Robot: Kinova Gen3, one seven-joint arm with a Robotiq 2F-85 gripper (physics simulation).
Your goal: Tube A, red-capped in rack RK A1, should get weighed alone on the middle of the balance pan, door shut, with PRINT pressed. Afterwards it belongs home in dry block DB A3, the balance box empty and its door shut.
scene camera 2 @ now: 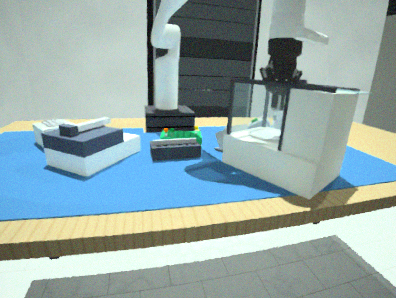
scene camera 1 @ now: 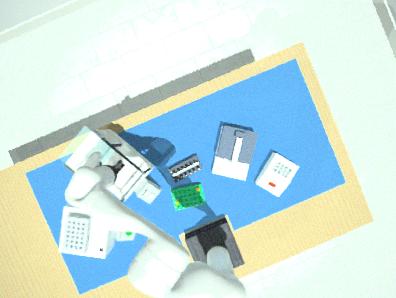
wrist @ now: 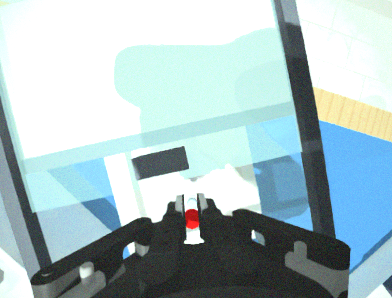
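Seen in the pictures: gripper, fingertip midpoint: [scene camera 2: 277, 110] [wrist: 190, 204]; arm's base, link origin: [scene camera 2: 166, 108] [scene camera 1: 218, 257].
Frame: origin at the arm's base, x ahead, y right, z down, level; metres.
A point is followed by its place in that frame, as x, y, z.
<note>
My gripper [scene camera 1: 118, 169] {0.458, -0.261, -0.074} [scene camera 2: 275, 98] [wrist: 190, 204] {0.458, -0.261, -0.074} is shut on the red-capped tube [wrist: 192, 219] {0.454, -0.259, -0.094}. The tube is upright, with its cap up between the fingers. The fingers reach down through the open top of the balance box [scene camera 1: 142, 174] {0.421, -0.157, -0.141} [scene camera 2: 321, 132] {0.618, -0.269, -0.062} [wrist: 296, 65] {0.566, -0.245, -0.141}. The round balance pan [scene camera 2: 264, 133] is low inside, below the fingers; a gap shows above it in scene camera 2. The clear top door [wrist: 200, 80] {0.542, -0.288, -0.137} is slid back, with a dark handle [wrist: 161, 162] {0.498, -0.292, -0.151} near its edge. The tube's lower end is hard to make out. Labels are unreadable.
Beside the balance is a small white panel [scene camera 1: 148, 191] {0.340, -0.185, -0.001}. A white block with many holes [scene camera 1: 76, 233] {0.283, -0.470, -0.093} and a green-button box [scene camera 1: 129, 234] {0.197, -0.313, 0.003} are near the arm. A black rack [scene camera 1: 185, 168] {0.381, -0.018, 0.024} [scene camera 2: 176, 152] {0.409, -0.021, 0.051}, green rack [scene camera 1: 188, 196] {0.265, -0.042, 0.042} [scene camera 2: 181, 136] {0.290, -0.043, 0.042}, grey-white device [scene camera 1: 231, 166] {0.342, 0.160, -0.026} and red-button device [scene camera 1: 278, 173] {0.250, 0.334, 0.006} stand farther right.
</note>
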